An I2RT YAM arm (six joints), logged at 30 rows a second.
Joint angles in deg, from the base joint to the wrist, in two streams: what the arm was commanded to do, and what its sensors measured. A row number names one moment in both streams.
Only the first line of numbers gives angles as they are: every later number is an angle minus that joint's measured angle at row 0.
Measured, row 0:
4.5 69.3 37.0 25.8 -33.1 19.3
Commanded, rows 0 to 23:
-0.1 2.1 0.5 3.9 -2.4 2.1
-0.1 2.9 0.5 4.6 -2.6 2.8
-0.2 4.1 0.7 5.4 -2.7 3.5
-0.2 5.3 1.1 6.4 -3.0 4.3
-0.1 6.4 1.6 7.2 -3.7 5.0
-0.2 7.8 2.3 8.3 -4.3 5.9
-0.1 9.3 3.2 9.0 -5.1 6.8
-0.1 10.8 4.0 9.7 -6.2 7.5
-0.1 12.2 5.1 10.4 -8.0 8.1
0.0 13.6 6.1 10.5 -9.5 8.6
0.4 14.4 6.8 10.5 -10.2 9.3
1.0 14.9 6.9 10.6 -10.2 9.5
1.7 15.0 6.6 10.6 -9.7 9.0
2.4 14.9 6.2 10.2 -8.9 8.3
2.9 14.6 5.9 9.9 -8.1 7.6
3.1 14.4 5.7 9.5 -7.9 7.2
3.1 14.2 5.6 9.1 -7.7 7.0
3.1 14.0 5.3 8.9 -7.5 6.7
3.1 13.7 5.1 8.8 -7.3 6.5
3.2 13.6 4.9 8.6 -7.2 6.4
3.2 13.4 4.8 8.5 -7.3 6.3
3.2 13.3 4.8 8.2 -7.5 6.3
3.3 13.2 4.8 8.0 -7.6 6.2
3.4 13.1 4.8 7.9 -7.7 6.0
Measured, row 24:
3.1 14.6 5.2 7.9 -7.0 7.2
